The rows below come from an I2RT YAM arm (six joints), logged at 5 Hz.
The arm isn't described. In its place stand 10 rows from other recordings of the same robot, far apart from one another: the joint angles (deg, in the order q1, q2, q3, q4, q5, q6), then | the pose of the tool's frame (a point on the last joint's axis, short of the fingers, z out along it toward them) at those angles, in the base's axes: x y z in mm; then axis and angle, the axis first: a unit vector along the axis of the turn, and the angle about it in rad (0 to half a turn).
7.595, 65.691, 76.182, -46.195, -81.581, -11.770 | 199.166, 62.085, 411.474, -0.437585, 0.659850, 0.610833, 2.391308
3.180, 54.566, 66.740, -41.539, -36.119, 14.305 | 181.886, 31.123, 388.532, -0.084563, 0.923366, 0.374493, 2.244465
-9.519, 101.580, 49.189, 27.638, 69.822, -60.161 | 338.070, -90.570, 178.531, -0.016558, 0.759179, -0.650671, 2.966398
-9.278, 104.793, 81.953, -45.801, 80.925, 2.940 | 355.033, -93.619, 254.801, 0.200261, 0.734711, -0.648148, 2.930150
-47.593, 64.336, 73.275, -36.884, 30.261, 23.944 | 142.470, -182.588, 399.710, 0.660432, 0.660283, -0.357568, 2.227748
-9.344, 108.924, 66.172, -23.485, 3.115, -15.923 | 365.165, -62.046, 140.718, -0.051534, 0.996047, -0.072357, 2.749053
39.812, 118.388, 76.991, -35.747, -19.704, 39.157 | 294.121, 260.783, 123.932, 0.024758, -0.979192, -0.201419, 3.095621
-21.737, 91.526, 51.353, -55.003, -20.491, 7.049 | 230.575, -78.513, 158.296, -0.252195, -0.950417, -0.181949, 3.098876
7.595, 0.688, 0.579, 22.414, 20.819, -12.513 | 101.171, 0.726, 216.920, 0.089254, 0.968566, -0.232193, 1.247192
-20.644, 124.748, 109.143, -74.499, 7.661, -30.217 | 393.588, -153.356, 213.022, 0.083353, -0.994714, 0.059969, 3.082574
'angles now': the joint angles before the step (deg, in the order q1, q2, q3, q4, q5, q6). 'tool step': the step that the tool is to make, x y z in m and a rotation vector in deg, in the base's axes. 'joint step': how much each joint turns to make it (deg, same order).
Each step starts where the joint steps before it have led.
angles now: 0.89 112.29 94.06 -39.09 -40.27 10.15
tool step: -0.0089 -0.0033 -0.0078 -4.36 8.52 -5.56
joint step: 0.00 0.00 0.00 -6.50 6.41 3.46
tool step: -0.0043 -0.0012 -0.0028 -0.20 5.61 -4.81
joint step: 0.00 0.01 0.01 -2.84 2.12 5.13
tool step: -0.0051 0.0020 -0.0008 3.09 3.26 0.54
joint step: 0.07 -0.02 -0.01 -2.74 -3.09 0.88
